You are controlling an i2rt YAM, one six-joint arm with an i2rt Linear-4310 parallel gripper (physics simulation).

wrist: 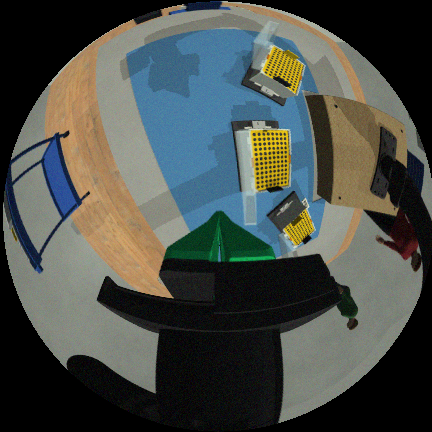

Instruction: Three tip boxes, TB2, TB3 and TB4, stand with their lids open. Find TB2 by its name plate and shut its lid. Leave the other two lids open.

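Where they show: gripper, fingertip midpoint: [218, 216]; arm's base at its link origin: [384, 163].
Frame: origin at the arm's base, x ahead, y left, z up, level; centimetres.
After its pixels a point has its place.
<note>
The middle tip box, TB2 [271, 160] @[x 31.4, y 6.9, z -13.6 cm], has a yellow rack with dark holes and stands on the blue mat [170, 130] @[x 48.8, y 0.1, z -19.3 cm]; its name plate cannot be read here. Its clear lid [250, 209] @[x 39.1, y 11.0, z -4.9 cm] is open at the box's left side, seen nearly edge-on. The far box, TB3 [282, 70] @[x 27.6, y -13.4, z -13.6 cm], has its clear lid [265, 42] @[x 35.8, y -12.9, z -4.7 cm] standing open. The small box, TB4 [300, 227] @[x 19.4, y 25.2, z -13.6 cm], is at the lower right; part of its clear lid [287, 244] @[x 23.2, y 29.8, z -12.8 cm] shows, open. My gripper [218, 216] @[x 43.6, y 8.8, z -1.3 cm] is shut and empty, its green fingertips together, below and left of TB2's lid in the view.
A tan board [345, 150] @[x 10.6, y 1.8, z -10.2 cm] with the black arm [402, 187] on it stands right of the boxes. A wooden strip [80, 150] runs along the left, with a blue-framed cart [59, 175] beyond it. Two figures are at the lower right.
</note>
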